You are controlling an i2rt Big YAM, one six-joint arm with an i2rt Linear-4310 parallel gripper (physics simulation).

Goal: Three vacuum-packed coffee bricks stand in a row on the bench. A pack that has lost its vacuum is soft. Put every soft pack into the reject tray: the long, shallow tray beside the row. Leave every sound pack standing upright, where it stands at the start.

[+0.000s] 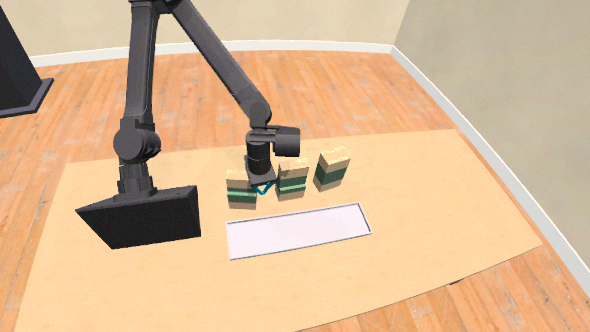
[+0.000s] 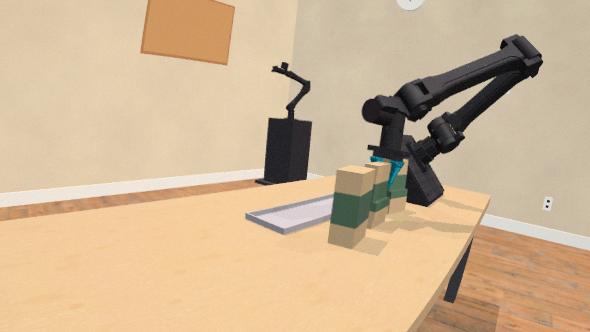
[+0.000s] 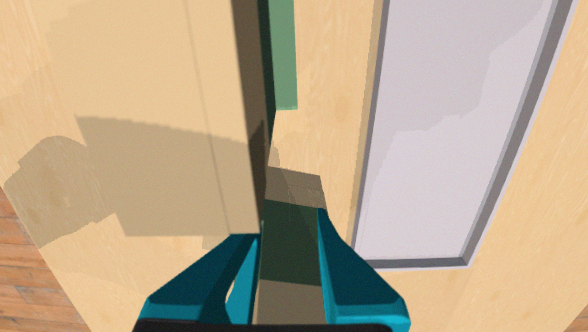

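Seen in the pictures: gripper, fingertip midpoint: (image 1: 261,189) (image 3: 288,217); arm's base, link origin: (image 1: 137,196) (image 2: 416,157).
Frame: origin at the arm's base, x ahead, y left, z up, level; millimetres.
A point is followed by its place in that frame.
Observation:
The left coffee pack (image 1: 240,194) {x 262, y -10, z -52 mm} (image 2: 399,194) {x 279, y 35, z -81 mm} (image 3: 291,250) {x 310, y -2, z -51 mm} stands upright, tan with a green band. Its upper part is thinner than its foot, with a step at the band. My gripper (image 1: 261,188) {x 323, y -1, z -62 mm} (image 2: 391,176) (image 3: 288,217) {x 323, y -1, z -62 mm} points down and is shut on this pack's upper part, one finger against each broad face. The middle pack (image 1: 292,182) {x 417, y 1, z -56 mm} (image 2: 380,192) {x 421, y 30, z -55 mm} (image 3: 225,75) {x 413, y 2, z 8 mm} stands upright close by, also with a light green step at its band. The right pack (image 1: 332,169) {x 535, y -3, z -21 mm} (image 2: 350,210) {x 591, y 40, z -59 mm} stands upright with straight sides. The reject tray (image 1: 300,229) {x 413, y -116, z -129 mm} (image 2: 290,216) {x 529, y -133, z -129 mm} (image 3: 430,175) {x 300, y -107, z -129 mm} holds no pack.
The tray lies along the row on the side away from the room wall behind the bench. The arm's black base (image 1: 150,225) {x 24, y -69, z -31 mm} (image 2: 425,185) {x 88, y 66, z -77 mm} stands beyond the left pack. A dark pedestal (image 2: 287,150) with a second arm stands in the background.

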